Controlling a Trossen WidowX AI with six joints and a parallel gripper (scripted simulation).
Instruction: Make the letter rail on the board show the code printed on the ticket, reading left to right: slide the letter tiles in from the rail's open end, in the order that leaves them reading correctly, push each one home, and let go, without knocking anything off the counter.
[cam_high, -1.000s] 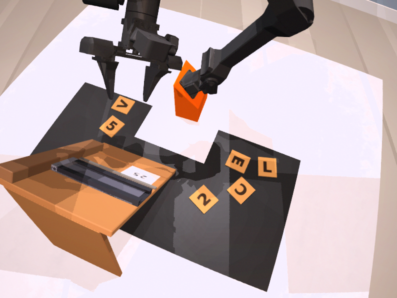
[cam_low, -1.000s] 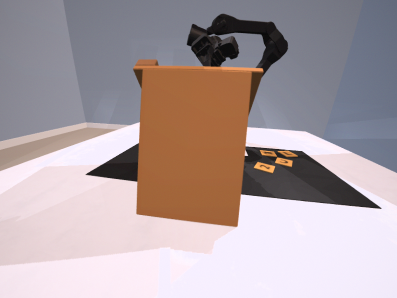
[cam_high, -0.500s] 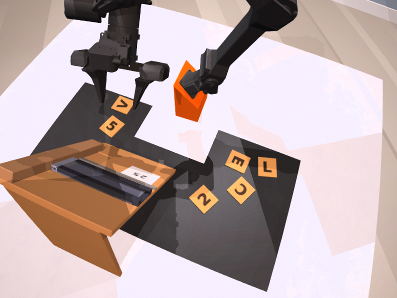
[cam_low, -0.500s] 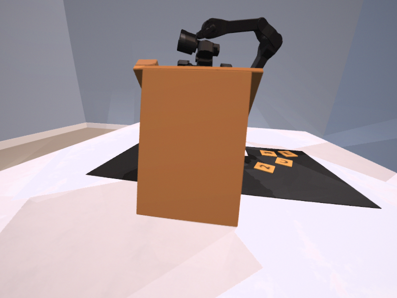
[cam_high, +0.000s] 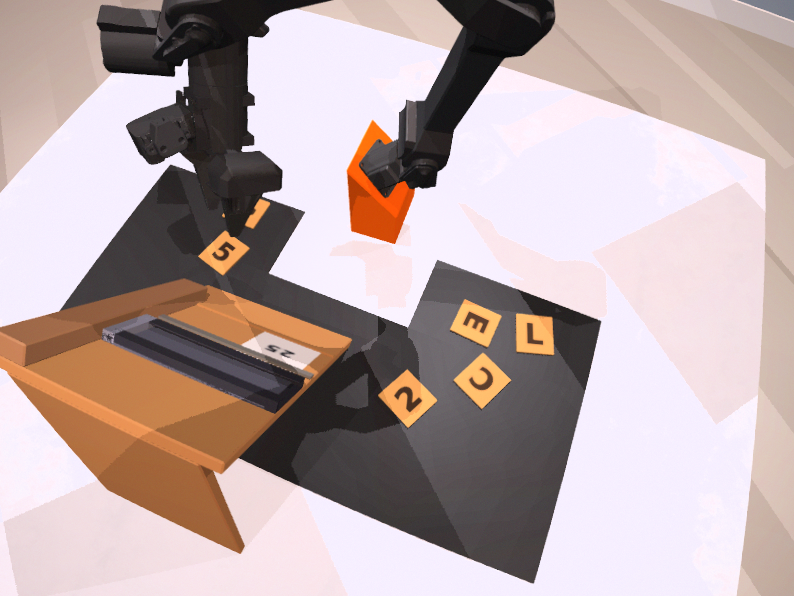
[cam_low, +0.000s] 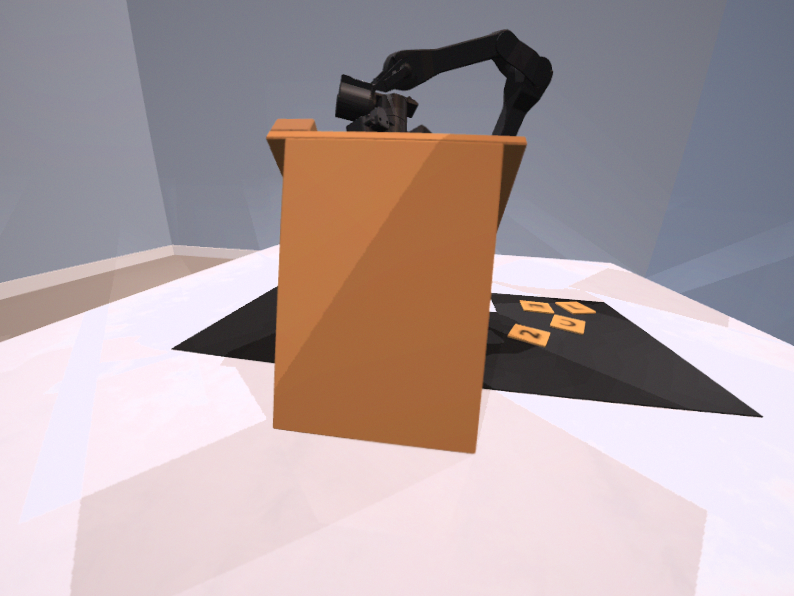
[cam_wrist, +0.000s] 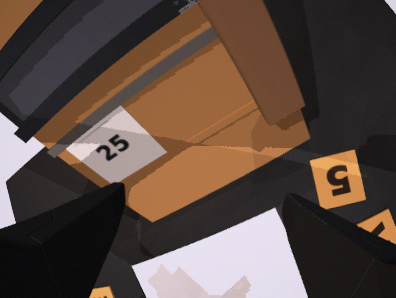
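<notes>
Now: gripper tip 200 mm above the tile marked 5, 90 mm to the left of it and 40 mm past it. The rest, counted from my gripper tip: v tile: 200 mm below, 130 mm behind, 100 mm to the right; black mat: 200 mm below, 110 mm to the left, 20 mm behind; white ticket: 100 mm to the left, 100 mm below, 80 mm ahead.
</notes>
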